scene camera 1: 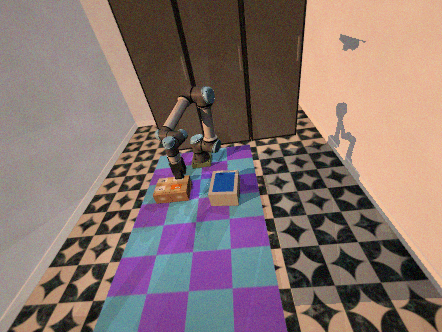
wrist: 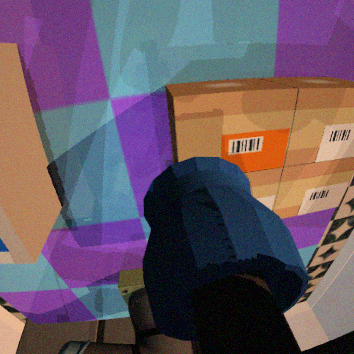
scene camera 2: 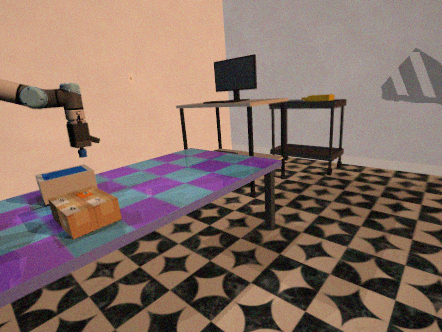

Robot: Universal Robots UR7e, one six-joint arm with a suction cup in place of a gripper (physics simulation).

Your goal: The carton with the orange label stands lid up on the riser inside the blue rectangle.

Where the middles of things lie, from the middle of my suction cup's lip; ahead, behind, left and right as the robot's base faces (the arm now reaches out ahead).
The riser (scene camera 2: 55,183) is 280 mm to the left of my suction cup, 190 mm below it and 30 mm behind it.
